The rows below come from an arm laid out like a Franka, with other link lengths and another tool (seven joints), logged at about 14 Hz.
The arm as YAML. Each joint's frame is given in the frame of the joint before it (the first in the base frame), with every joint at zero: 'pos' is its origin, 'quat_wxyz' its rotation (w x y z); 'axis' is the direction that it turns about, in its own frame. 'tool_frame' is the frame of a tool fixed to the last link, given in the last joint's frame.
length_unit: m
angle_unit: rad
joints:
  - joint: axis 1
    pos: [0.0, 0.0, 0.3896]
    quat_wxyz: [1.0, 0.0, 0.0, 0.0]
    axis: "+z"
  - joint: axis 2
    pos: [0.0, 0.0, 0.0]
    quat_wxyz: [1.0, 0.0, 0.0, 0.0]
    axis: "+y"
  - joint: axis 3
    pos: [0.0, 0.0, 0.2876]
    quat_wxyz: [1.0, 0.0, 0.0, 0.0]
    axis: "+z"
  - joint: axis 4
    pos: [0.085, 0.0, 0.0]
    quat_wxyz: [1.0, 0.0, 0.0, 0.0]
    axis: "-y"
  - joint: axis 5
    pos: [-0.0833, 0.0, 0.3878]
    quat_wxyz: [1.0, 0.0, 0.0, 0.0]
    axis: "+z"
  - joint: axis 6
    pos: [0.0, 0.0, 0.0]
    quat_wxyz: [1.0, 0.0, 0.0, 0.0]
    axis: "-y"
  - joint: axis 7
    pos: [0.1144, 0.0, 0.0]
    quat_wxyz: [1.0, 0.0, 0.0, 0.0]
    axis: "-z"
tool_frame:
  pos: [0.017, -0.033, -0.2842]
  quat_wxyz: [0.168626, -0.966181, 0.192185, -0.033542]
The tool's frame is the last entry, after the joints.
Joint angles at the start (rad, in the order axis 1, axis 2, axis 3, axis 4, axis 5, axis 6, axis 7):
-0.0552, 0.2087, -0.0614, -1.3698, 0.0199, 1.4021, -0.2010
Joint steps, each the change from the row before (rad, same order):
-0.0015, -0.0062, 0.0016, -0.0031, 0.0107, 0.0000, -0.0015
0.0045, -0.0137, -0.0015, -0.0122, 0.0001, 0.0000, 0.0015
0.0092, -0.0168, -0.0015, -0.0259, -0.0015, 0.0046, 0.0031
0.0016, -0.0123, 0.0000, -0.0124, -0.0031, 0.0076, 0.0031
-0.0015, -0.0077, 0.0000, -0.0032, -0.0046, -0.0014, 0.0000
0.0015, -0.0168, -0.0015, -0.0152, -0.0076, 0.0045, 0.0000
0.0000, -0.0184, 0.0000, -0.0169, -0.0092, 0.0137, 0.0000
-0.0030, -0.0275, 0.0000, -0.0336, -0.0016, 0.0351, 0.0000
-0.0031, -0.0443, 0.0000, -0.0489, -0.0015, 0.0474, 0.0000
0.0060, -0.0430, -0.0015, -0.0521, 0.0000, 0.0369, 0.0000
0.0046, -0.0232, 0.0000, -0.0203, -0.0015, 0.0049, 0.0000
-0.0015, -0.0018, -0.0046, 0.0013, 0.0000, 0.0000, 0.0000
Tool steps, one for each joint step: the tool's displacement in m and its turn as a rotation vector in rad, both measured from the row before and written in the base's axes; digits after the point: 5 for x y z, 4 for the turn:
-0.00052, 0.00336, 0.00204, 0.0112, -0.0044, 0.0014
-0.00307, 0.00213, 0.00261, 0.0002, -0.0015, 0.0014
-0.00462, 0.00453, -0.00163, -0.0008, 0.0047, 0.0043
-0.00110, -0.00003, 0.00228, -0.0036, -0.0071, -0.0017
-0.00177, -0.00216, 0.00311, -0.0044, -0.0026, -0.0015
-0.00310, -0.00209, 0.00344, -0.0074, -0.0053, -0.0001
-0.00089, -0.00282, 0.00442, -0.0096, -0.0142, -0.0001
0.00119, -0.00263, 0.00362, -0.0029, -0.0288, -0.0031
0.00019, -0.00262, 0.00745, -0.0034, -0.0426, -0.0032
-0.00306, 0.00283, 0.00362, -0.0003, -0.0278, 0.0044
-0.00425, 0.00267, 0.00399, -0.0008, -0.0077, 0.0046
-0.00042, -0.00362, 0.00173, -0.0001, -0.0031, -0.0061

